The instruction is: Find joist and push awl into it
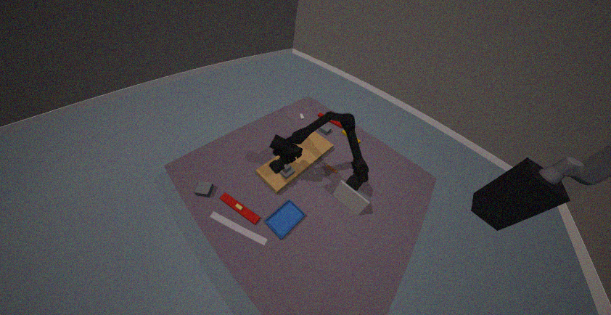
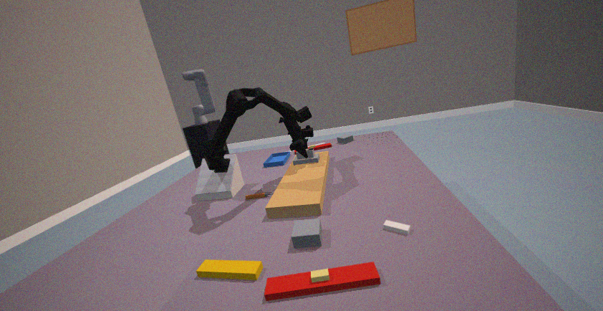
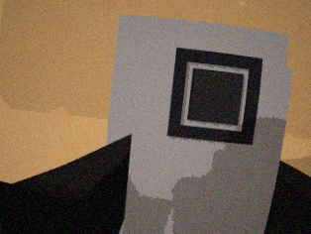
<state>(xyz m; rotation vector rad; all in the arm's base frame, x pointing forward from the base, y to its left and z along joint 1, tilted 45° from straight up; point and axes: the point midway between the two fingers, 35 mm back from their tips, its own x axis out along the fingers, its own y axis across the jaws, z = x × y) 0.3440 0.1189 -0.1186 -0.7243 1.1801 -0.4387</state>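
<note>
My gripper tip is 230 mm past the blue tray, 160 mm to the right of it and 50 mm above it. The rest, counted from my gripper tip: stud finder: 10 mm ahead, 20 mm above; then white ruler: 120 mm behind, 370 mm to the left, 60 mm below; then awl: 140 mm behind, 250 mm to the right, 60 mm below.
</note>
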